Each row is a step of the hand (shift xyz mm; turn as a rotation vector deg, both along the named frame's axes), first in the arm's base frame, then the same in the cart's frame.
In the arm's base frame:
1: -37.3 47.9 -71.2 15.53 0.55 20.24
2: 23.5 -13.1 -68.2 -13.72 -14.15 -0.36
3: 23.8 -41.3 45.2 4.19 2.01 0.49
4: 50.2 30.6 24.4 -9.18 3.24 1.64
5: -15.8 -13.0 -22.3 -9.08 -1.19 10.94
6: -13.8 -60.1 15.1 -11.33 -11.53 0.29
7: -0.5 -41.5 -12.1 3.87 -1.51 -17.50
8: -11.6 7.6 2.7 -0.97 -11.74 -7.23
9: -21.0 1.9 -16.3 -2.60 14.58 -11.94
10: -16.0 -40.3 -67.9 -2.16 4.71 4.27
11: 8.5 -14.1 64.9 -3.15 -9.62 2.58
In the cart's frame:
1: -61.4 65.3 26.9 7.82 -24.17 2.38
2: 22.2 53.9 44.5 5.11 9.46 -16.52
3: 48.4 -38.7 -21.8 0.43 -2.63 3.84
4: -0.1 -49.5 40.1 -7.46 1.42 -6.31
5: 2.7 29.3 -7.1 -3.46 -5.66 -12.63
6: 44.8 7.7 -44.4 4.09 7.26 -13.86
7: 35.2 21.5 -13.0 3.00 14.22 10.60
8: -12.4 0.3 -6.7 9.46 9.76 -2.50
9: -12.7 22.3 -7.3 -14.04 7.80 10.19
10: 25.3 76.5 2.3 -5.08 -4.09 -1.58
11: 17.5 -56.8 -30.7 6.69 1.47 -7.89

